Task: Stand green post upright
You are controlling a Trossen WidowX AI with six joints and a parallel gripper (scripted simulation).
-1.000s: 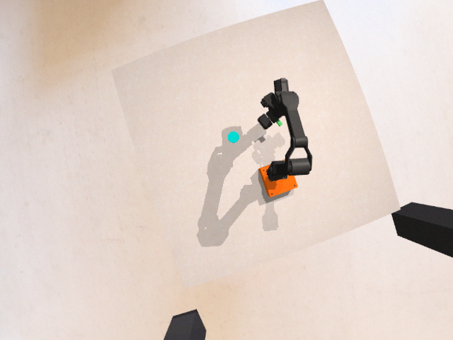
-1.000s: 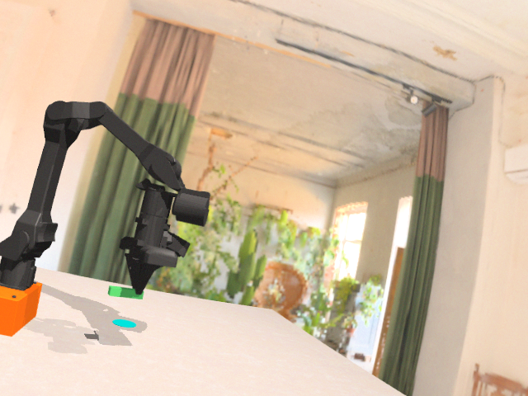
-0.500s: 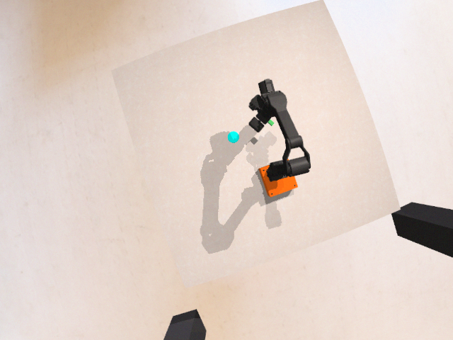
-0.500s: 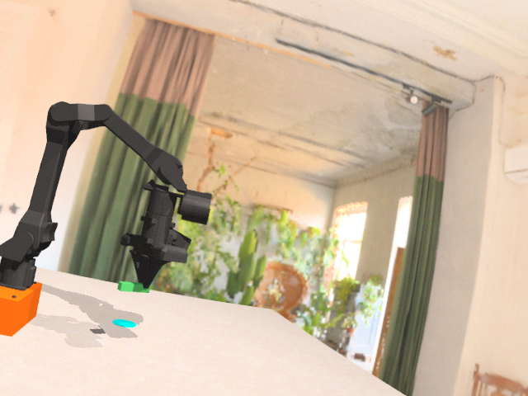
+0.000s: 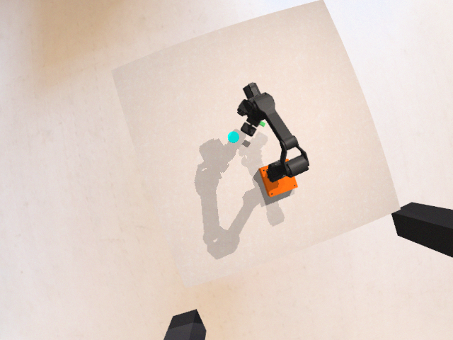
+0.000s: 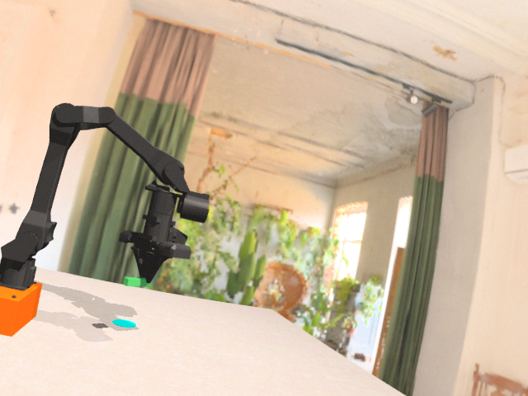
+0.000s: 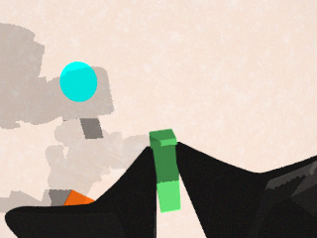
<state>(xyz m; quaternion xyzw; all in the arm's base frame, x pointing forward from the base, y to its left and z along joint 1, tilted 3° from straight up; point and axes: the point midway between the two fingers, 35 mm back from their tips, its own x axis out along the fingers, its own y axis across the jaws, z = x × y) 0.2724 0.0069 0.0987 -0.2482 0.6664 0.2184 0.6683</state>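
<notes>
The cyan circle is 30 mm behind my gripper tip, 120 mm to the left of it and 130 mm below it. The rest, counted from my gripper tip: green post (20 mm behind, 10 mm to the right).
</notes>
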